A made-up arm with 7 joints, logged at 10 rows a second.
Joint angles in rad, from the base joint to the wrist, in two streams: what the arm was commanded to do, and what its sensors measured. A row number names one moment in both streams.
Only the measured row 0 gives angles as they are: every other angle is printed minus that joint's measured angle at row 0.
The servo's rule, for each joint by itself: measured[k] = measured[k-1] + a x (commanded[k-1-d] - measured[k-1]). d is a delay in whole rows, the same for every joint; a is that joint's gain. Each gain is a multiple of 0.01, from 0.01 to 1. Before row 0 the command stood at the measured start. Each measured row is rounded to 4 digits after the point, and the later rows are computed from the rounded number. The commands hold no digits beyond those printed.
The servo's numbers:
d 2
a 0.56 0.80 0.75 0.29 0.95 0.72 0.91
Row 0, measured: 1.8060 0.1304 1.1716 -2.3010 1.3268 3.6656 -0.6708
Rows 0 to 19, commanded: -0.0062 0.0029 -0.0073 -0.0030 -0.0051 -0.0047 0.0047; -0.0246 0.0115 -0.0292 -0.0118 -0.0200 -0.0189 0.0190; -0.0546 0.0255 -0.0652 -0.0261 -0.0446 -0.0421 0.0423; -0.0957 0.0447 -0.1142 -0.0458 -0.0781 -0.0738 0.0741; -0.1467 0.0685 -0.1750 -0.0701 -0.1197 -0.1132 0.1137; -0.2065 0.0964 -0.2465 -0.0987 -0.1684 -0.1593 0.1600; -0.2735 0.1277 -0.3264 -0.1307 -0.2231 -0.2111 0.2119; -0.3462 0.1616 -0.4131 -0.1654 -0.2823 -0.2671 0.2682; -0.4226 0.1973 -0.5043 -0.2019 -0.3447 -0.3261 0.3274; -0.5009 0.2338 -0.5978 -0.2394 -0.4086 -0.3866 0.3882; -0.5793 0.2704 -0.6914 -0.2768 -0.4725 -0.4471 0.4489; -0.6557 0.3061 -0.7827 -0.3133 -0.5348 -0.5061 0.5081; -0.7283 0.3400 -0.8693 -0.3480 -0.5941 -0.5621 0.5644; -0.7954 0.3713 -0.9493 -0.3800 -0.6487 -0.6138 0.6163; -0.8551 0.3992 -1.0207 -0.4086 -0.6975 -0.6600 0.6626; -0.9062 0.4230 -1.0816 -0.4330 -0.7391 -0.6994 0.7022; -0.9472 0.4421 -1.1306 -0.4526 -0.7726 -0.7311 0.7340; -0.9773 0.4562 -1.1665 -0.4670 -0.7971 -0.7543 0.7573; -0.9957 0.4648 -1.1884 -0.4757 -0.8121 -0.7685 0.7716; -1.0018 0.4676 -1.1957 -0.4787 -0.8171 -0.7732 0.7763
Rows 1 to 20, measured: 0.0000 0.0000 0.0000 0.0000 0.0000 0.0000 0.0000; 0.0000 0.0000 0.0000 0.0000 0.0000 0.0000 0.0000; -0.0035 0.0023 -0.0055 -0.0009 -0.0048 -0.0034 0.0043; -0.0153 0.0097 -0.0233 -0.0041 -0.0192 -0.0146 0.0177; -0.0373 0.0223 -0.0547 -0.0105 -0.0433 -0.0344 0.0401; -0.0700 0.0402 -0.0993 -0.0207 -0.0764 -0.0628 0.0710; -0.1130 0.0628 -0.1561 -0.0350 -0.1175 -0.0991 0.1099; -0.1654 0.0897 -0.2239 -0.0535 -0.1659 -0.1424 0.1555; -0.2259 0.1201 -0.3008 -0.0759 -0.2202 -0.1919 0.2068; -0.2933 0.1533 -0.3850 -0.1019 -0.2792 -0.2460 0.2627; -0.3657 0.1885 -0.4745 -0.1309 -0.3414 -0.3037 0.3216; -0.4414 0.2247 -0.5670 -0.1624 -0.4052 -0.3634 0.3822; -0.5186 0.2613 -0.6603 -0.1956 -0.4691 -0.4237 0.4429; -0.5954 0.2971 -0.7521 -0.2297 -0.5315 -0.4830 0.5022; -0.6698 0.3314 -0.8400 -0.2640 -0.5910 -0.5400 0.5588; -0.7401 0.3633 -0.9220 -0.2976 -0.6458 -0.5931 0.6111; -0.8045 0.3920 -0.9960 -0.3298 -0.6949 -0.6413 0.6580; -0.8615 0.4168 -1.0602 -0.3597 -0.7369 -0.6831 0.6982; -0.9095 0.4370 -1.1130 -0.3866 -0.7708 -0.7177 0.7308; -0.9475 0.4524 -1.1531 -0.4099 -0.7958 -0.7441 0.7549
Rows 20 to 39, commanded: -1.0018 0.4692 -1.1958 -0.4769 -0.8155 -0.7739 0.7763; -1.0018 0.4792 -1.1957 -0.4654 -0.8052 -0.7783 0.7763; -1.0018 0.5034 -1.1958 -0.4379 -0.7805 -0.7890 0.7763; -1.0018 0.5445 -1.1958 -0.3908 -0.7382 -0.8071 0.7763; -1.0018 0.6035 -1.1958 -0.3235 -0.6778 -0.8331 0.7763; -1.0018 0.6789 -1.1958 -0.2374 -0.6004 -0.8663 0.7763; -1.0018 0.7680 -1.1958 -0.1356 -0.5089 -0.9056 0.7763; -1.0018 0.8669 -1.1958 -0.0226 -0.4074 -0.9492 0.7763; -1.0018 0.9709 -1.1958 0.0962 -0.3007 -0.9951 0.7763; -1.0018 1.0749 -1.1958 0.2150 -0.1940 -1.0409 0.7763; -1.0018 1.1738 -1.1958 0.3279 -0.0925 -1.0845 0.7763; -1.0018 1.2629 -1.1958 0.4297 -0.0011 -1.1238 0.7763; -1.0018 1.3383 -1.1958 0.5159 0.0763 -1.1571 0.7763; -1.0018 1.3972 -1.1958 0.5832 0.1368 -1.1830 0.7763; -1.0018 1.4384 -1.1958 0.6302 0.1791 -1.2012 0.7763; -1.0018 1.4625 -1.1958 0.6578 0.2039 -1.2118 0.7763; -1.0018 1.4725 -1.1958 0.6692 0.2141 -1.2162 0.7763; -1.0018 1.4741 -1.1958 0.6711 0.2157 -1.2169 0.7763; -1.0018 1.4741 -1.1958 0.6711 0.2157 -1.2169 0.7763; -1.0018 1.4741 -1.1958 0.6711 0.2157 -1.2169 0.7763
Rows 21 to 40, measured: -0.9745 0.4623 -1.1796 -0.4290 -0.8113 -0.7617 0.7701; -0.9898 0.4665 -1.1917 -0.4434 -0.8168 -0.7700 0.7757; -0.9965 0.4687 -1.1948 -0.4531 -0.8156 -0.7728 0.7762; -0.9995 0.4771 -1.1955 -0.4567 -0.8057 -0.7768 0.7763; -1.0008 0.4981 -1.1957 -0.4512 -0.7818 -0.7856 0.7763; -1.0014 0.5352 -1.1958 -0.4337 -0.7404 -0.8011 0.7763; -1.0016 0.5898 -1.1958 -0.4017 -0.6809 -0.8241 0.7763; -1.0017 0.6611 -1.1958 -0.3541 -0.6044 -0.8545 0.7763; -1.0018 0.7466 -1.1958 -0.2907 -0.5137 -0.8913 0.7763; -1.0018 0.8428 -1.1958 -0.2130 -0.4127 -0.9330 0.7763; -1.0018 0.9453 -1.1958 -0.1233 -0.3063 -0.9777 0.7763; -1.0018 1.0490 -1.1958 -0.0252 -0.1996 -1.0232 0.7763; -1.0018 1.1488 -1.1958 0.0772 -0.0979 -1.0673 0.7763; -1.0018 1.2401 -1.1958 0.1794 -0.0059 -1.1080 0.7763; -1.0018 1.3187 -1.1958 0.2770 0.0722 -1.1434 0.7763; -1.0018 1.3815 -1.1958 0.3658 0.1336 -1.1719 0.7763; -1.0018 1.4270 -1.1958 0.4425 0.1768 -1.1930 0.7763; -1.0018 1.4554 -1.1958 0.5049 0.2025 -1.2065 0.7763; -1.0018 1.4691 -1.1958 0.5525 0.2135 -1.2135 0.7763; -1.0018 1.4731 -1.1958 0.5869 0.2156 -1.2159 0.7763
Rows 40 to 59, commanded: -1.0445 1.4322 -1.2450 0.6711 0.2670 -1.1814 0.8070; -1.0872 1.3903 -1.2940 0.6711 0.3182 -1.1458 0.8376; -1.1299 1.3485 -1.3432 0.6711 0.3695 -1.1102 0.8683; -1.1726 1.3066 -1.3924 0.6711 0.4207 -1.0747 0.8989; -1.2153 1.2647 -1.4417 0.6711 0.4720 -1.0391 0.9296; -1.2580 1.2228 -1.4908 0.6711 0.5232 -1.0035 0.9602; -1.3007 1.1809 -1.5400 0.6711 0.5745 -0.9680 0.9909; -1.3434 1.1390 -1.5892 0.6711 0.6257 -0.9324 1.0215; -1.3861 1.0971 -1.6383 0.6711 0.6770 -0.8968 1.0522; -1.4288 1.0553 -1.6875 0.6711 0.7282 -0.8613 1.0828; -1.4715 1.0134 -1.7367 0.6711 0.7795 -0.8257 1.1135; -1.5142 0.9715 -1.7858 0.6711 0.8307 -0.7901 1.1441; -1.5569 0.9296 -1.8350 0.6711 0.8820 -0.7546 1.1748; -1.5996 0.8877 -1.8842 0.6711 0.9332 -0.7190 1.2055; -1.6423 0.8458 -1.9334 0.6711 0.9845 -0.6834 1.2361; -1.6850 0.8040 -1.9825 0.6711 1.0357 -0.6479 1.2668; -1.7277 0.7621 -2.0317 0.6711 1.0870 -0.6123 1.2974; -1.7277 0.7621 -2.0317 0.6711 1.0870 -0.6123 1.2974; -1.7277 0.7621 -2.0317 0.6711 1.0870 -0.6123 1.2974; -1.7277 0.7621 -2.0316 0.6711 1.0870 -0.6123 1.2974
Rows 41 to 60, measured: -1.0018 1.4739 -1.1958 0.6113 0.2157 -1.2166 0.7763; -1.0018 1.4741 -1.1958 0.6286 0.2157 -1.2168 0.7763; -1.0257 1.4406 -1.2327 0.6409 0.2644 -1.1913 0.8042; -1.0601 1.4004 -1.2787 0.6497 0.3155 -1.1585 0.8346; -1.0992 1.3589 -1.3271 0.6559 0.3668 -1.1237 0.8653; -1.1403 1.3171 -1.3761 0.6603 0.4180 -1.0884 0.8959; -1.1823 1.2752 -1.4253 0.6634 0.4693 -1.0529 0.9266; -1.2247 1.2333 -1.4744 0.6656 0.5205 -1.0173 0.9572; -1.2673 1.1914 -1.5236 0.6672 0.5718 -0.9818 0.9879; -1.3099 1.1495 -1.5728 0.6683 0.6230 -0.9462 1.0185; -1.3526 1.1076 -1.6219 0.6691 0.6743 -0.9106 1.0492; -1.3953 1.0658 -1.6711 0.6697 0.7255 -0.8751 1.0798; -1.4380 1.0239 -1.7203 0.6701 0.7768 -0.8395 1.1105; -1.4807 0.9820 -1.7694 0.6704 0.8280 -0.8039 1.1411; -1.5234 0.9401 -1.8186 0.6706 0.8793 -0.7684 1.1718; -1.5661 0.8982 -1.8678 0.6707 0.9305 -0.7328 1.2025; -1.6088 0.8563 -1.9170 0.6708 0.9818 -0.6972 1.2331; -1.6515 0.8145 -1.9661 0.6709 1.0330 -0.6617 1.2638; -1.6942 0.7726 -2.0153 0.6710 1.0843 -0.6261 1.2944; -1.7130 0.7642 -2.0276 0.6710 1.0869 -0.6162 1.2971
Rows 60 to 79, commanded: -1.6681 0.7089 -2.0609 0.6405 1.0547 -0.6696 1.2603; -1.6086 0.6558 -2.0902 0.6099 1.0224 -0.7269 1.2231; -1.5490 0.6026 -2.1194 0.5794 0.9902 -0.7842 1.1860; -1.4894 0.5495 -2.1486 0.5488 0.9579 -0.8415 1.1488; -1.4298 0.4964 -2.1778 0.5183 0.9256 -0.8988 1.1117; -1.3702 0.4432 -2.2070 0.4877 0.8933 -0.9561 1.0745; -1.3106 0.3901 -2.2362 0.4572 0.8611 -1.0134 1.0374; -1.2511 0.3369 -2.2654 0.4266 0.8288 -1.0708 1.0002; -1.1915 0.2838 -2.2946 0.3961 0.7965 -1.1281 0.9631; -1.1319 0.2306 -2.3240 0.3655 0.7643 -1.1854 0.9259; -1.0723 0.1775 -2.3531 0.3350 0.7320 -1.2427 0.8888; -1.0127 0.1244 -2.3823 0.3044 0.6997 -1.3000 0.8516; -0.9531 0.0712 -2.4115 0.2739 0.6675 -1.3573 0.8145; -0.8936 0.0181 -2.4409 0.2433 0.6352 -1.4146 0.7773; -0.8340 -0.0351 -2.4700 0.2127 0.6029 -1.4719 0.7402; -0.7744 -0.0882 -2.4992 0.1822 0.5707 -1.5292 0.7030; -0.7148 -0.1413 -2.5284 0.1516 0.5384 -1.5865 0.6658; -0.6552 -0.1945 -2.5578 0.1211 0.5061 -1.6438 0.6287; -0.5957 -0.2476 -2.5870 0.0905 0.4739 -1.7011 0.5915; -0.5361 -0.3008 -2.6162 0.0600 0.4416 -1.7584 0.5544
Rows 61 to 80, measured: -1.7212 0.7625 -2.0307 0.6710 1.0870 -0.6134 1.2974; -1.7248 0.7622 -2.0314 0.6710 1.0870 -0.6126 1.2974; -1.6930 0.7196 -2.0535 0.6622 1.0563 -0.6536 1.2636; -1.6457 0.6686 -2.0810 0.6470 1.0241 -0.7064 1.2267; -1.5915 0.6158 -2.1098 0.6274 0.9919 -0.7624 1.1897; -1.5343 0.5628 -2.1389 0.6046 0.9596 -0.8194 1.1525; -1.4758 0.5097 -2.1681 0.5796 0.9273 -0.8766 1.1154; -1.4167 0.4565 -2.1973 0.5529 0.8950 -0.9338 1.0782; -1.3573 0.4034 -2.2265 0.5251 0.8628 -0.9911 1.0411; -1.2978 0.3502 -2.2557 0.4965 0.8305 -1.0485 1.0039; -1.2383 0.2971 -2.2849 0.4674 0.7982 -1.1058 0.9668; -1.1787 0.2439 -2.3142 0.4378 0.7660 -1.1631 0.9296; -1.1191 0.1908 -2.3434 0.4080 0.7337 -1.2204 0.8925; -1.0595 0.1377 -2.3726 0.3780 0.7014 -1.2777 0.8553; -0.9999 0.0845 -2.4018 0.3478 0.6692 -1.3350 0.8182; -0.9404 0.0314 -2.4311 0.3175 0.6369 -1.3923 0.7810; -0.8808 -0.0218 -2.4603 0.2871 0.6046 -1.4496 0.7439; -0.8212 -0.0749 -2.4895 0.2567 0.5724 -1.5069 0.7067; -0.7616 -0.1280 -2.5187 0.2262 0.5401 -1.5642 0.6695; -0.7020 -0.1812 -2.5480 0.1957 0.5078 -1.6215 0.6324
